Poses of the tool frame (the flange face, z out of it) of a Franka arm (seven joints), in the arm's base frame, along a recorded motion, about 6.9 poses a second.
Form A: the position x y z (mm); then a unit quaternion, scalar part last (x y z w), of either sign.
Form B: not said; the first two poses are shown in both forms.
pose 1, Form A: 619.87 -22.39 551.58 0.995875 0.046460 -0.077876 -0.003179
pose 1, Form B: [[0.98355 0.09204 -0.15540 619.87], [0.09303 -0.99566 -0.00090 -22.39], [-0.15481 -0.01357 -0.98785 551.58], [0 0 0 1]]
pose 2, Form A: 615.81 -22.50 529.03 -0.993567 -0.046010 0.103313 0.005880
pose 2, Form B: [[0.97442 0.09021 -0.20584 615.81], [0.09264 -0.99570 0.00218 -22.50], [-0.20476 -0.02119 -0.97858 529.03], [0 0 0 1]]
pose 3, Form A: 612.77 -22.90 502.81 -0.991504 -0.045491 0.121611 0.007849
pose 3, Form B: [[0.96628 0.08830 -0.24187 612.77], [0.09212 -0.99574 0.00450 -22.90], [-0.24044 -0.02663 -0.97030 502.81], [0 0 0 1]]
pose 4, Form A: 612.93 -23.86 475.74 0.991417 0.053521 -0.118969 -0.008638
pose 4, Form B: [[0.96596 0.10407 -0.23682 612.93], [0.10818 -0.99412 0.00439 -23.86], [-0.23497 -0.02986 -0.97154 475.74], [0 0 0 1]]
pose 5, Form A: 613.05 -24.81 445.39 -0.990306 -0.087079 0.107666 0.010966
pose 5, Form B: [[0.96165 0.17011 -0.21515 613.05], [0.17483 -0.98459 0.00297 -24.81], [-0.21133 -0.04047 -0.97658 445.39], [0 0 0 1]]
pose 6, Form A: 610.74 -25.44 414.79 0.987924 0.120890 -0.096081 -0.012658
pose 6, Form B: [[0.95231 0.23643 -0.19290 610.74], [0.24129 -0.97045 0.00178 -25.44], [-0.18678 -0.04824 -0.98122 414.79], [0 0 0 1]]
